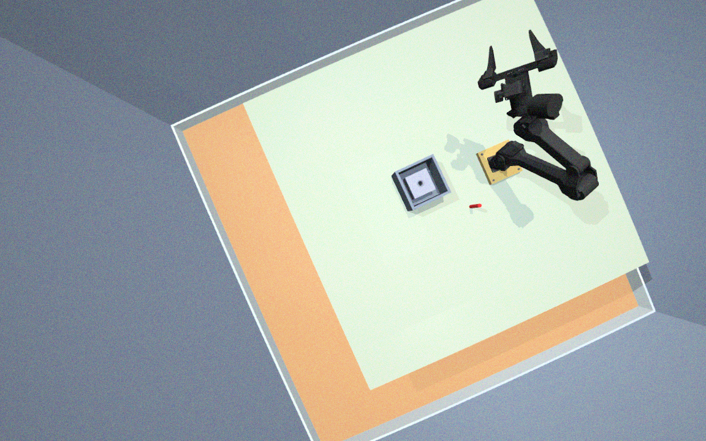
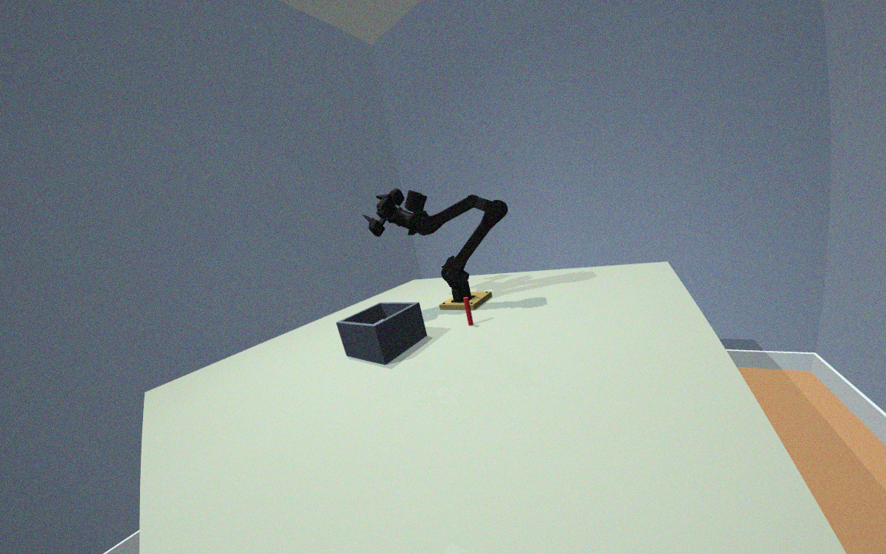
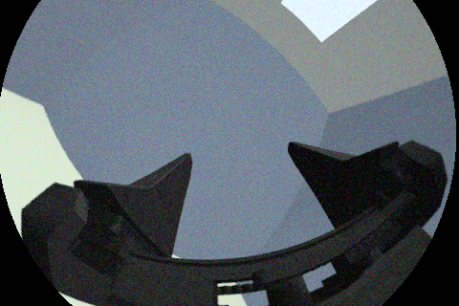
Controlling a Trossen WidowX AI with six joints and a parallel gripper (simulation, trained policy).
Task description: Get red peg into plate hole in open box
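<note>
Now: the red peg 7 cm ahead of my gripper tip, 42 cm to the left of it and 38 cm below it. Round my gripper tip: light plate (25 cm ahead, 26 cm to the left, 37 cm below); then dark box (25 cm ahead, 26 cm to the left, 39 cm below).
</note>
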